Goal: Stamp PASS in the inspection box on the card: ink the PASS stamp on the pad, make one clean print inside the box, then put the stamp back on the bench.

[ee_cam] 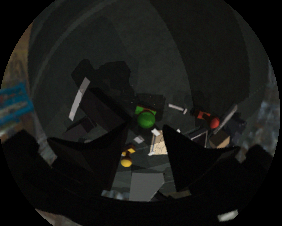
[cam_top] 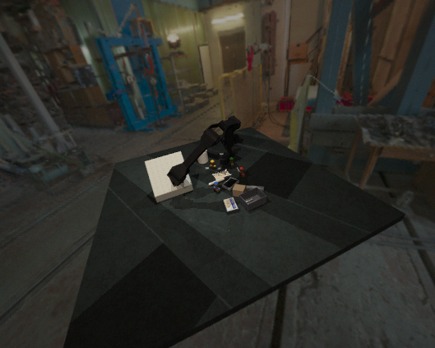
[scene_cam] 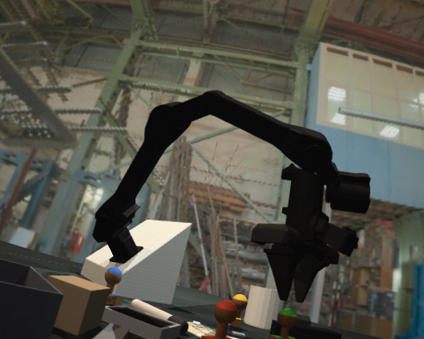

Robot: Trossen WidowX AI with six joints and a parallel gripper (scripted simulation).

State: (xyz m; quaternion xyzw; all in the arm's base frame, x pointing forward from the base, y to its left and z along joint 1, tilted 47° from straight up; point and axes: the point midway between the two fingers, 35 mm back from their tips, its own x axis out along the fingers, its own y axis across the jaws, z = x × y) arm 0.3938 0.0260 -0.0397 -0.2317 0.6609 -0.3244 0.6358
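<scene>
Right now my gripper tip is 6 cm above the green-knobbed stamp. Also, from my gripper tip: yellow-topped stamp: 12 cm behind, 6 cm below, 5 cm to the left; then red-topped stamp: 15 cm to the right, 6 cm below, 1 cm behind; then cream card: 11 cm behind, 8 cm below, 6 cm to the right.
</scene>
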